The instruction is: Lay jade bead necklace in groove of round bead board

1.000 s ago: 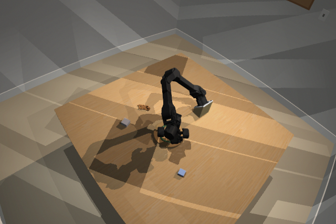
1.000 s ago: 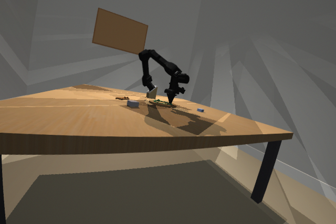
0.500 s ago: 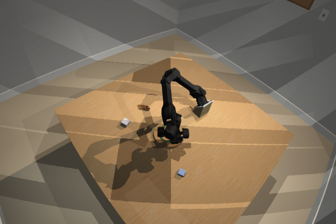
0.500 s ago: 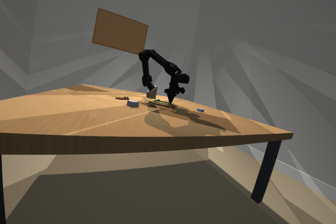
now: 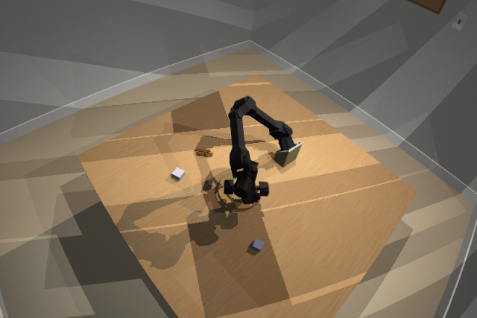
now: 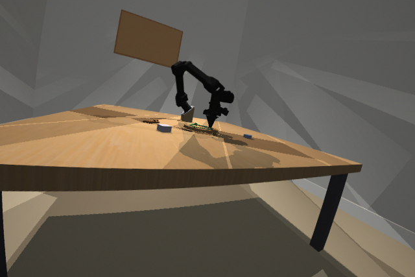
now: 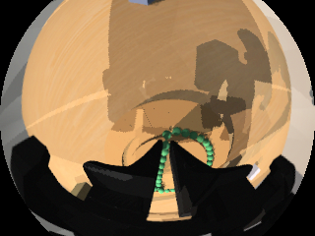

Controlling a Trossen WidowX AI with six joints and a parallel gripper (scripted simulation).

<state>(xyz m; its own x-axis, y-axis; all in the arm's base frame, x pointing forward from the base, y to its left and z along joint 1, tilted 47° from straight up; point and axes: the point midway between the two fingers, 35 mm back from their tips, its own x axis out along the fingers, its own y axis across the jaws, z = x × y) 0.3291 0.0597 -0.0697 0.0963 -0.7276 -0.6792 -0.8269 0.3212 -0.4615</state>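
Right now my gripper tip is 20 mm past the round wooden bead board, 50 mm to the left of it and 10 mm above it. The rest, counted from my gripper tip: blue block: 80 mm ahead, 210 mm to the left, 10 mm below; then pale grey block: 190 mm ahead, 260 mm to the right, 10 mm below.
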